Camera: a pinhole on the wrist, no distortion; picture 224 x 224 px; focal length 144.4 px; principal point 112.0 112.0 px. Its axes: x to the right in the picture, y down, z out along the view. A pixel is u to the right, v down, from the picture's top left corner.
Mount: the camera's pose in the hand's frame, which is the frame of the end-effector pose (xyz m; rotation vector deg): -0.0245 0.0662 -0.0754 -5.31 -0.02 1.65
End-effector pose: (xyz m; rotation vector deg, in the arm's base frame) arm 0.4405 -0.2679 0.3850 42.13 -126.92 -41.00
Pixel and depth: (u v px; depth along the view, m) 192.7 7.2 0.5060
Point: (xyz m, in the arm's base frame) 0.0080 -0.4887 0.0545
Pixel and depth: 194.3 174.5 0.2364
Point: 0.2077 -0.1648 0.4672
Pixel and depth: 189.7 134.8 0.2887
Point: 0.1668 -0.1991 0.4077
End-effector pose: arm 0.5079 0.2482 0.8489 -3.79 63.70 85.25
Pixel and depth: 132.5 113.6 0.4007
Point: 0.5856 0.5004 1.0673
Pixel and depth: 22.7 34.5 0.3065
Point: 0.7581 0.2389 1.0657
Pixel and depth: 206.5 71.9 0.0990
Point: 0.4705 0.3039 0.8667
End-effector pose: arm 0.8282 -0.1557 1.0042 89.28 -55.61 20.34
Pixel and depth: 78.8 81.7 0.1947
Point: 0.7199 -0.2405 0.9542
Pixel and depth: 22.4 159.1 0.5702
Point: 0.2394 -0.4335 0.8134
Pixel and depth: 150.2 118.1 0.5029
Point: 0.6675 -0.5798 1.0664
